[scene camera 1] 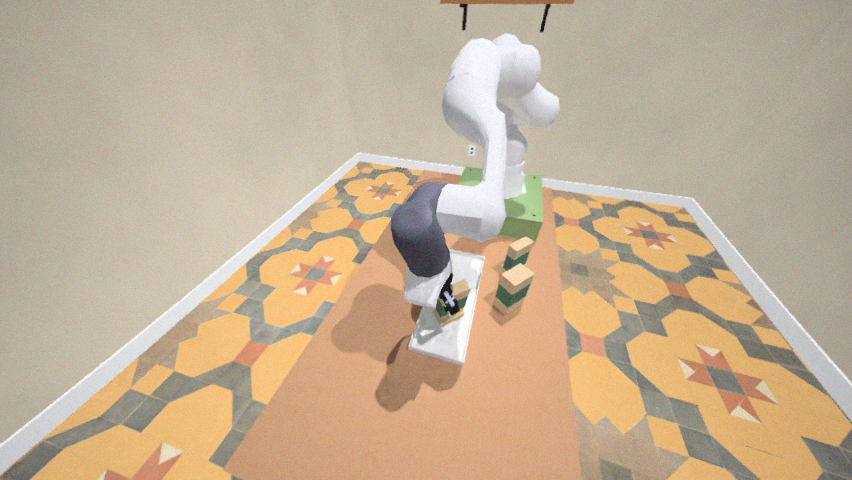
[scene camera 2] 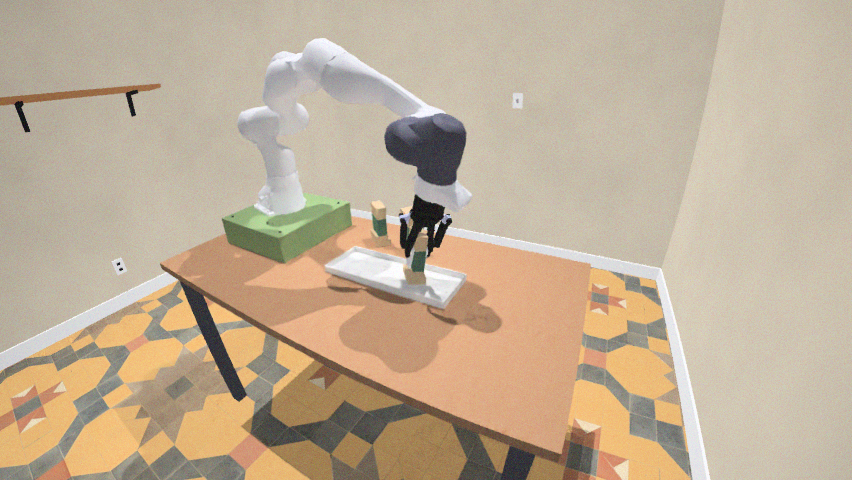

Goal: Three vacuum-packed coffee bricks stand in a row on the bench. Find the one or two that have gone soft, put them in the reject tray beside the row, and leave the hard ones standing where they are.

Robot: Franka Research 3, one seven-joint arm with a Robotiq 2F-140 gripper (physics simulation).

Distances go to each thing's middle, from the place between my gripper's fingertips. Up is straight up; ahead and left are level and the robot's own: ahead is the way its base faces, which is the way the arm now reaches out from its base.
Now: hand 7 cm past the white reject tray (scene camera 2: 382, 271), 4 cm above it and 1 cm to the left of it.
